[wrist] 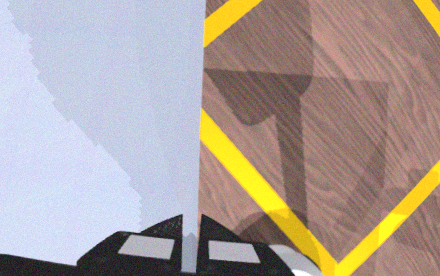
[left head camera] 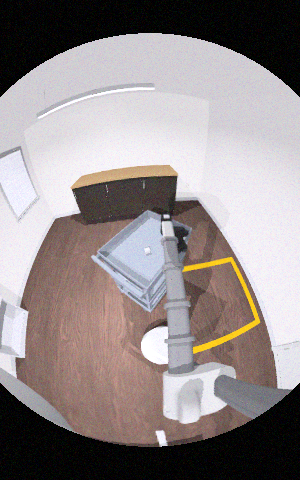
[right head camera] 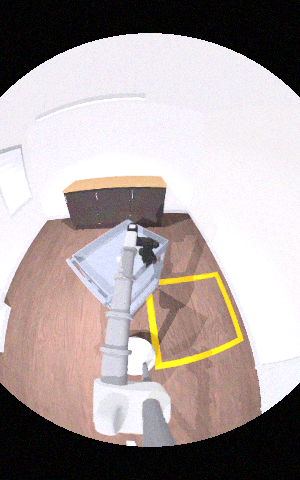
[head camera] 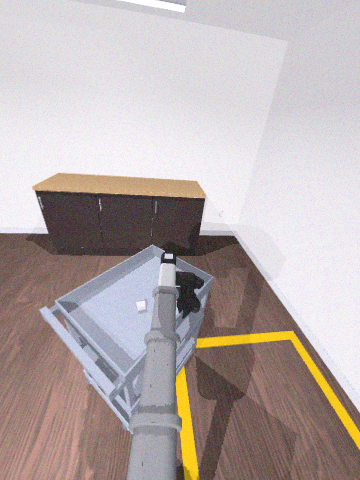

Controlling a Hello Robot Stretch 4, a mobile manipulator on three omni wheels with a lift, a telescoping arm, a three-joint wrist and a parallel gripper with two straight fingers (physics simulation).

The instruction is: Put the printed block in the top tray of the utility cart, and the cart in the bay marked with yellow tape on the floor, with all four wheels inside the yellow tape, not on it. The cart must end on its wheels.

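Note:
The grey-blue utility cart (head camera: 110, 315) (left head camera: 130, 255) (right head camera: 97, 255) (wrist: 100, 75) stands upright, turned at an angle, left of the bay. The small white block (head camera: 141, 305) (left head camera: 147, 250) lies in its top tray. The yellow tape (head camera: 245, 339) (left head camera: 210, 264) (right head camera: 229, 305) (wrist: 245, 173) outlines the bay; its far left corner is hidden behind the cart in the head view. My gripper (head camera: 185, 312) (right head camera: 148, 262) (wrist: 192, 232) is shut on the tray wall on the bay side. The cart's wheels cannot be made out, so their place relative to the tape cannot be told.
A dark cabinet (head camera: 120, 222) (left head camera: 130, 197) (right head camera: 115, 205) with a wooden top stands behind the cart along the back wall. A wall (head camera: 325, 200) runs along the bay's right side. My white round base part (left head camera: 156, 345) (right head camera: 140, 356) shows nearer than the cart.

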